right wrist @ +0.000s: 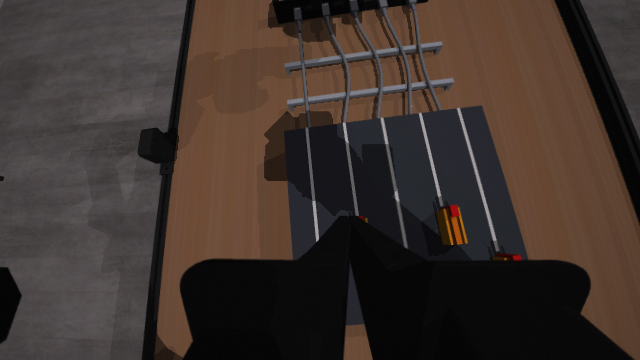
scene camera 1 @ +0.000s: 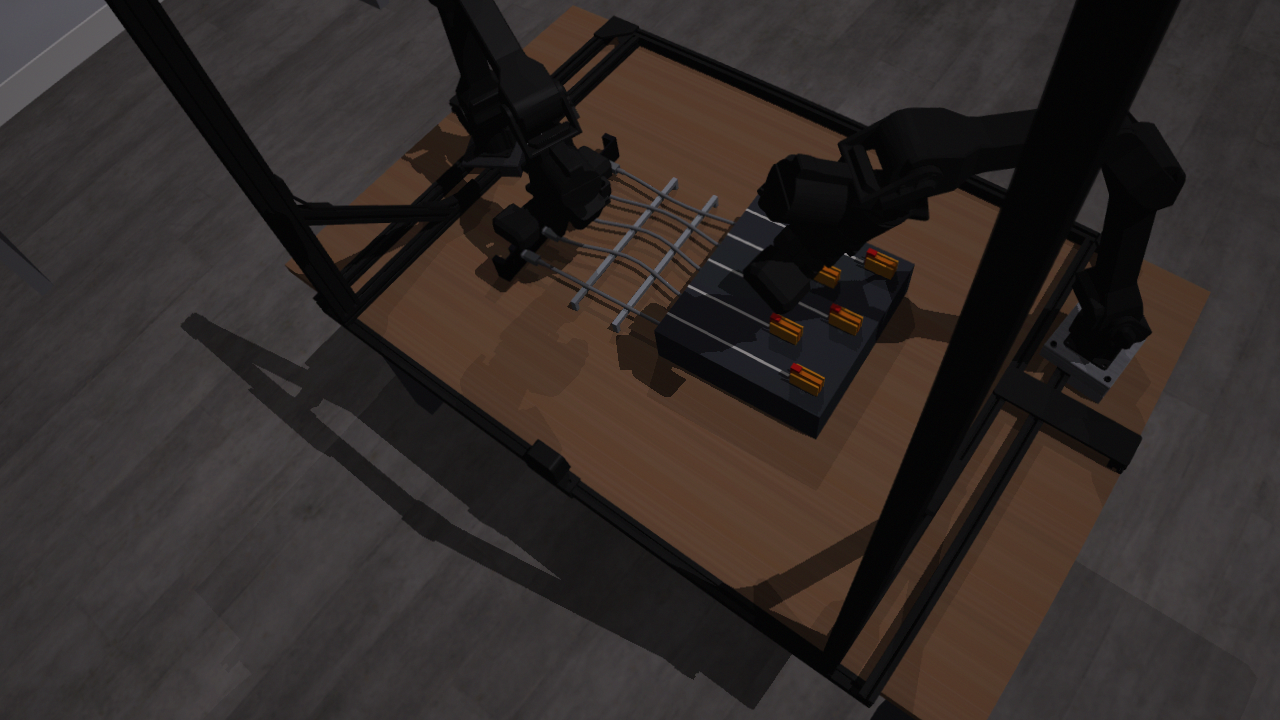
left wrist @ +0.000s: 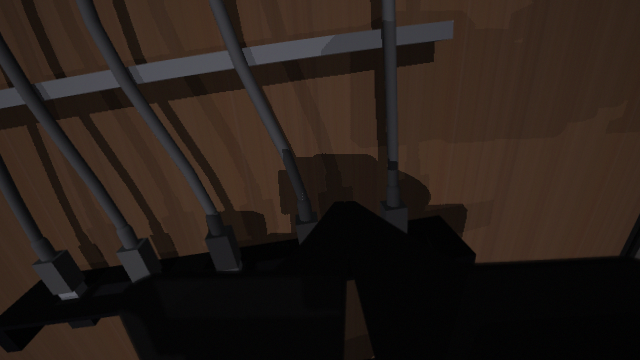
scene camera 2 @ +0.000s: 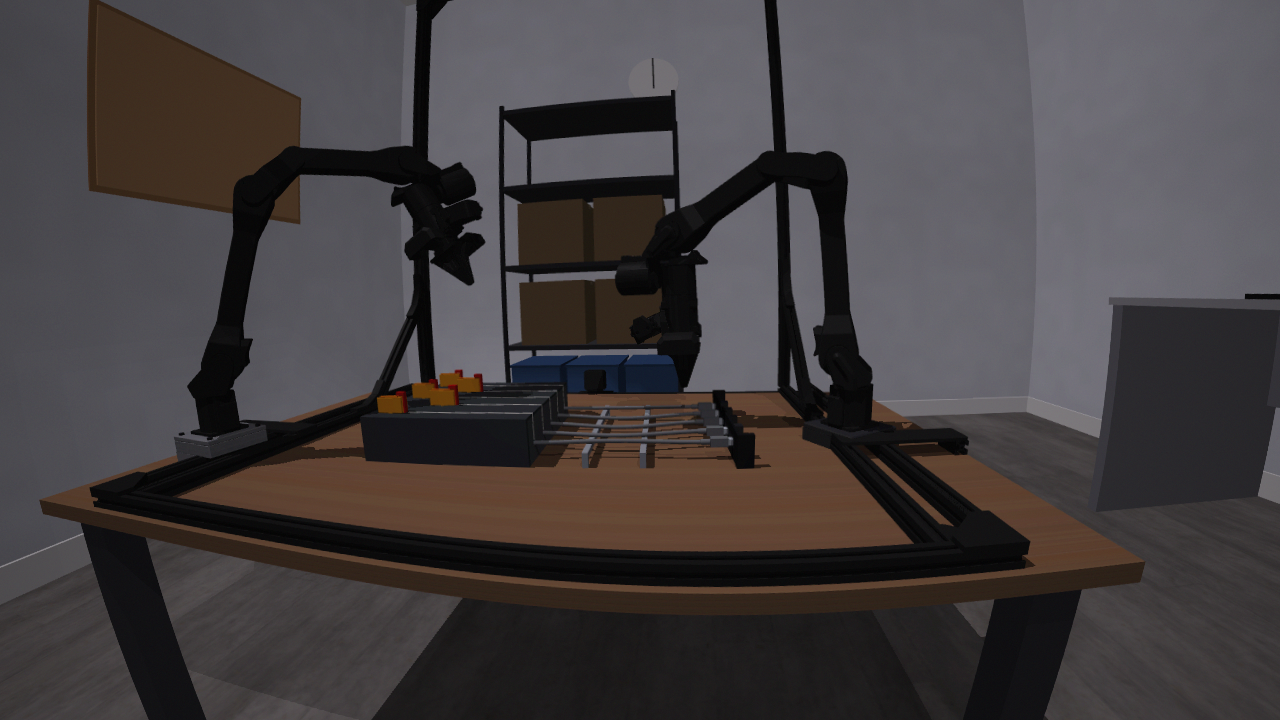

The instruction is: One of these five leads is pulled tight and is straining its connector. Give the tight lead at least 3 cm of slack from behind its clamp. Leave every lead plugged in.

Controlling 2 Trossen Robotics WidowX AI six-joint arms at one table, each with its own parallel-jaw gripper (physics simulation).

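Pixels of known places: left gripper, between the fingertips: (right wrist: 316, 8) (scene camera 1: 560, 234) (left wrist: 344, 211) (scene camera 2: 684, 387); right gripper, between the fingertips: (right wrist: 347, 224) (scene camera 2: 471, 284); left arm's base, origin of its link: (scene camera 1: 496, 143) (scene camera 2: 849, 424); right arm's base, origin of its link: (scene camera 1: 1095, 341) (scene camera 2: 220, 430).
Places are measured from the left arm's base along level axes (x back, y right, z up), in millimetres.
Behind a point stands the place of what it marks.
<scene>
Five grey leads run from plugs in a black strip (right wrist: 312, 11) {x -112, y 198, z -12 mm} (scene camera 2: 742, 449) {x -203, y -8, z -1 mm} over two grey rails to a dark block (scene camera 1: 854, 358) {x -599, y 386, z 39 mm} (scene camera 2: 447, 438) (right wrist: 475, 131) {x -474, y 152, z 39 mm} with orange-and-red clamps (scene camera 1: 805, 379) {x -537, y 433, z 57 mm} (right wrist: 451, 226) {x -551, y 265, z 59 mm}. The lead at the left in the right wrist view (right wrist: 303, 80) {x -246, y 294, z 0 mm} and at the right in the left wrist view (left wrist: 392, 100) {x -184, y 262, z 0 mm} runs nearly straight; the others bend. All five plugs show seated at the strip. My left gripper (left wrist: 344, 211) {x -167, y 216, z 39 mm} (scene camera 2: 684, 383) {x -167, y 216, z 39 mm} is shut and empty, above the strip beside the straight lead's plug. My right gripper (right wrist: 347, 224) {x -494, y 374, z 224 mm} (scene camera 2: 467, 279) {x -494, y 374, z 224 mm} is shut and empty, high above the block.
The rails (right wrist: 325, 60) {x -229, y 240, z -6 mm} (left wrist: 425, 33) {x -201, y 291, z -6 mm} stand between strip and block, under the leads. A black frame (scene camera 1: 626, 577) borders the wooden table (scene camera 1: 501, 376) {x -110, y 426, z -27 mm}, with tall posts (scene camera 2: 423, 179) behind. A shelf unit (scene camera 2: 586, 116) with boxes stands beyond the table.
</scene>
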